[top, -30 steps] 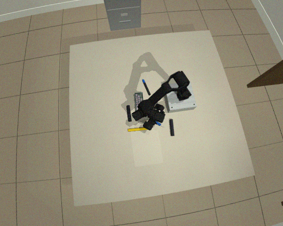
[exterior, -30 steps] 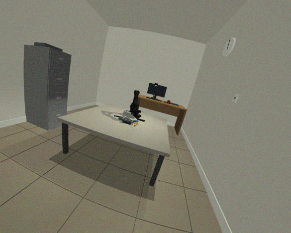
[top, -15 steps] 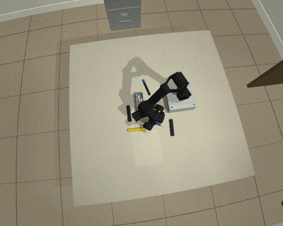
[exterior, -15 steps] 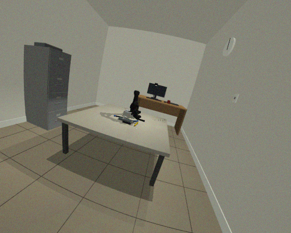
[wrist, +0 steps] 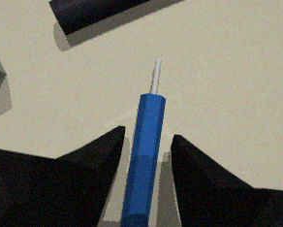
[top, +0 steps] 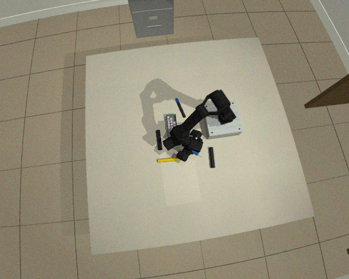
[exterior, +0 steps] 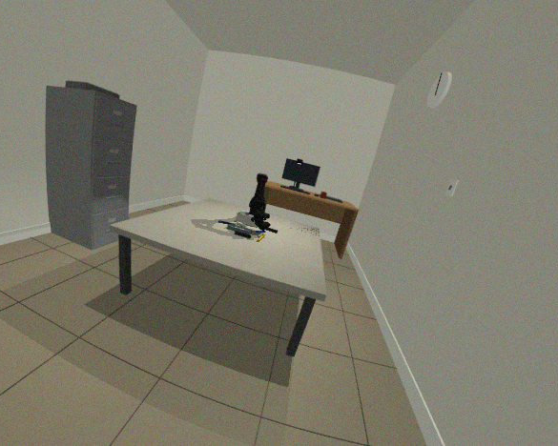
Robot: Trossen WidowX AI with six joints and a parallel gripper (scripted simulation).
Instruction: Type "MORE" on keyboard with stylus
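The white cylinder lies 50 mm behind my gripper tip, 180 mm to the right of it and 10 mm below it. Round my gripper tip: stylus (10 mm behind, 10 mm to the left, 10 mm below); then grey stylus tip (30 mm behind, 40 mm to the left, 10 mm below); then yellow pencil (140 mm ahead, 10 mm to the left, 10 mm below).
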